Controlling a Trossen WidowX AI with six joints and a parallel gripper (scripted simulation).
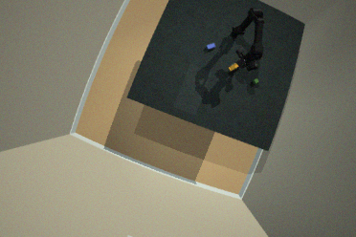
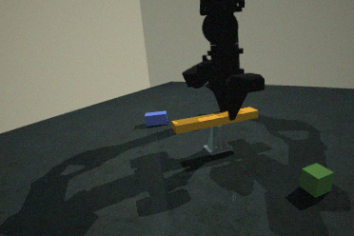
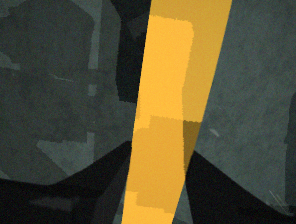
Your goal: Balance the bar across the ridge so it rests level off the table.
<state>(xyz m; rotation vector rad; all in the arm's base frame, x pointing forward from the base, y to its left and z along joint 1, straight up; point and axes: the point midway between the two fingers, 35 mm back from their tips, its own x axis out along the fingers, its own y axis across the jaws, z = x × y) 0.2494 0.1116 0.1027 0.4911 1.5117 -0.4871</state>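
The orange bar is 2 cm to the right of my gripper tip and 2 cm ahead of it. Also, from my gripper tip: blue block (27 cm to the right, 5 cm below, 5 cm behind); then green cube (19 cm to the left, 8 cm ahead, 5 cm below).
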